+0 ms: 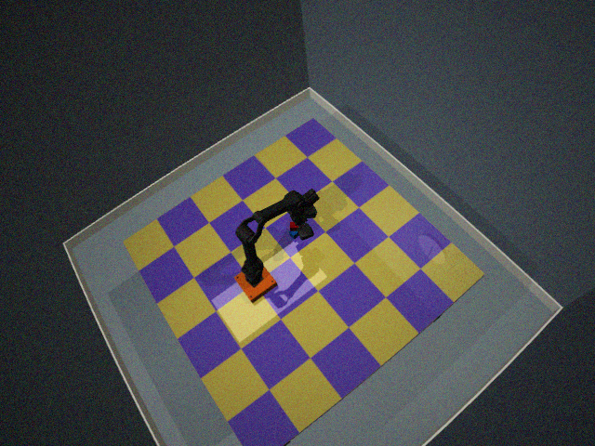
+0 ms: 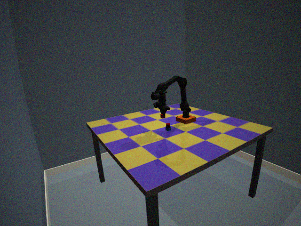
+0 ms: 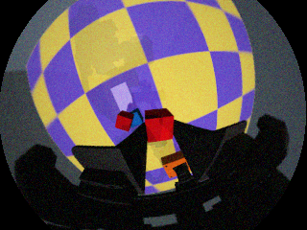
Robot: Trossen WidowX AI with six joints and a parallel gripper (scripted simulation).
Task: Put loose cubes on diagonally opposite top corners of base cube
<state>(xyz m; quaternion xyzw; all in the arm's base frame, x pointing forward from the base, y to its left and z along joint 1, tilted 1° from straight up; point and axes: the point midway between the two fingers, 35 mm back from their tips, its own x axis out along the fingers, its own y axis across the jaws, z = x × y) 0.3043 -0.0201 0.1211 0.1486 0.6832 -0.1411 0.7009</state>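
Right now my gripper tip is 1 cm short of the red cube, 7 cm to the right of it and 7 cm above it. The rest, counted from my gripper tip: blue cube (1 cm behind, 6 cm to the left, 11 cm below).
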